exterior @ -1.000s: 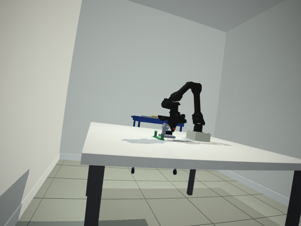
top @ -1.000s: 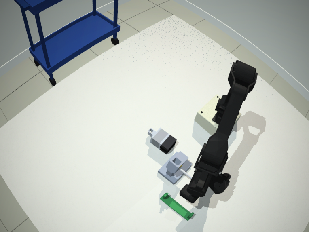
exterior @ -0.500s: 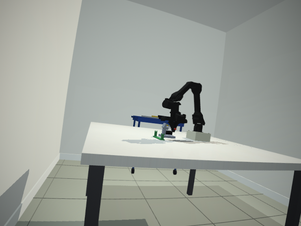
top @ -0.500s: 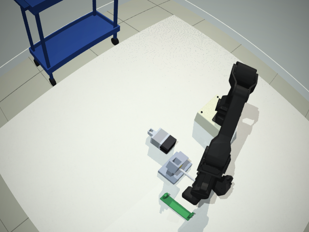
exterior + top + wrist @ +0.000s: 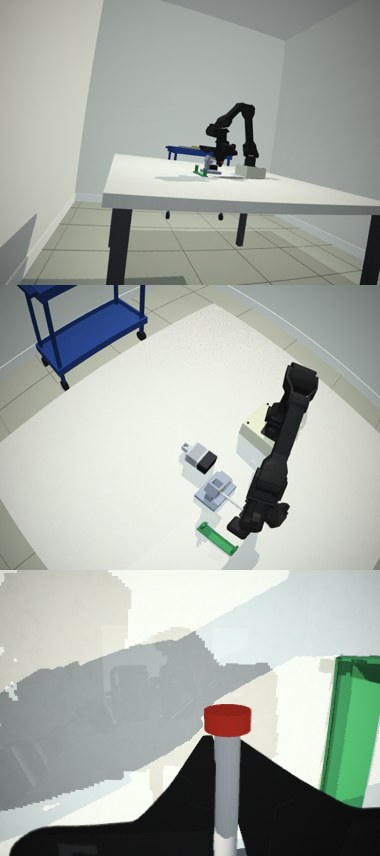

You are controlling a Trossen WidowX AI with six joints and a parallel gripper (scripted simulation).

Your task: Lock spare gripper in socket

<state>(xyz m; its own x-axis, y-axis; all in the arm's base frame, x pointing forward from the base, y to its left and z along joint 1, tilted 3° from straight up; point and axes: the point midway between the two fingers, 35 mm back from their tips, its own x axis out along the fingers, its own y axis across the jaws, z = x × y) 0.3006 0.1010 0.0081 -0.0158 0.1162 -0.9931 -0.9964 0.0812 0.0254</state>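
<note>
The green holder is 90 mm ahead of my gripper tip, 50 mm to the right of it and 30 mm below it. Also, from my gripper tip: spare gripper 260 mm to the right, 90 mm behind, 30 mm below; grey mount 140 mm to the right, 30 mm behind, 10 mm below.
</note>
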